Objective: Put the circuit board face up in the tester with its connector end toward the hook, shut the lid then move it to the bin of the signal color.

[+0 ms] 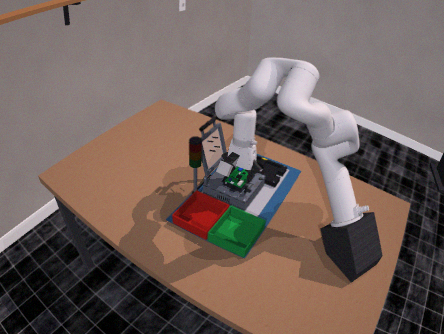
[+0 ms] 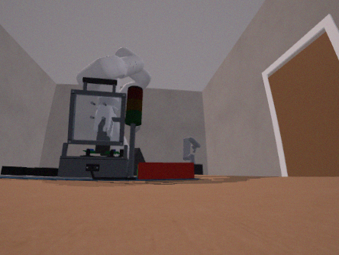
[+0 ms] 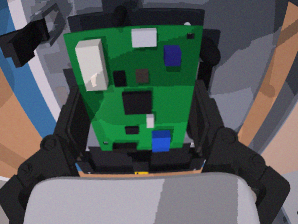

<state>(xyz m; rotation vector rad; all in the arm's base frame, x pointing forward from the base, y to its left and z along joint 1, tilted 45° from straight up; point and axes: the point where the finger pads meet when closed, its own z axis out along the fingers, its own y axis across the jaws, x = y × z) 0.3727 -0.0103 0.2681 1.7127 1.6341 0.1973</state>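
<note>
Now: hand right at the green circuit board. From my hand the other things lie so: tester lid 120 mm ahead, 90 mm above, 30 mm to the right; then black latch block 70 mm to the left, 50 mm behind; then tester plate 20 mm below, 10 mm ahead.
</note>
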